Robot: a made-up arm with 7 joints.
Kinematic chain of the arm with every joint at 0, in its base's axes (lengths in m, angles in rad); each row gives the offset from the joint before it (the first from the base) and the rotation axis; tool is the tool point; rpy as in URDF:
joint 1: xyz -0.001 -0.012 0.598 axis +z
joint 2: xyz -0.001 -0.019 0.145 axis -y
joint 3: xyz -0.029 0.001 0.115 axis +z
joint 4: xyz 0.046 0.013 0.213 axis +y
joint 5: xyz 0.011 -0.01 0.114 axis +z
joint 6: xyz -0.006 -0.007 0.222 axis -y
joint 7: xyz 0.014 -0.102 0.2 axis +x
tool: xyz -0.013 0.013 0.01 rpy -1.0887 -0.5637 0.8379
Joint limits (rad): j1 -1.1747..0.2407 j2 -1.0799..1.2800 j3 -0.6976..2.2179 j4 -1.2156..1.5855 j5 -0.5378..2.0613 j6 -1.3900..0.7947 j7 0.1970..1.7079
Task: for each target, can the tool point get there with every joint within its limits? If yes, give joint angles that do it. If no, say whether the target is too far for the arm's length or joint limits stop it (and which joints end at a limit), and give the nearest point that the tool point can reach.
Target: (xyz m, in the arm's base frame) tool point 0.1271 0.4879 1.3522
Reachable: yes | joints -0.0923 -0.2198 1.7731 0.8827 1.0898 0.1795 0.5421
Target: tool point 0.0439 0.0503 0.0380
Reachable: no: joint limits stop it (at a limit: joint 1, joint 2, joint 4) | nearest point 0.2866 0.0904 0.3834 | short by 0.424 m
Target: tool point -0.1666 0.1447 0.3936
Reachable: no: joint limits stop it (at a limit: joint 2, joint 3, joint 4, joint 6) | nearest point -0.2343 0.2088 0.4101 | short by 0.095 m
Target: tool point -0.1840 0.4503 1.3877
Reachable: yes | joints -0.5312 1.0068 0.9389 0.7897 0.7273 0.1447 0.9630
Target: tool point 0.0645 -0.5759 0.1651
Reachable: no: joint limits stop it (at a limit: joint 1, joint 2) | nearest point 0.0711 -0.5010 0.3566 | short by 0.206 m
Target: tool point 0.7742 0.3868 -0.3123
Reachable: no: too far | nearest point 0.4948 0.1918 0.3761 | short by 0.768 m
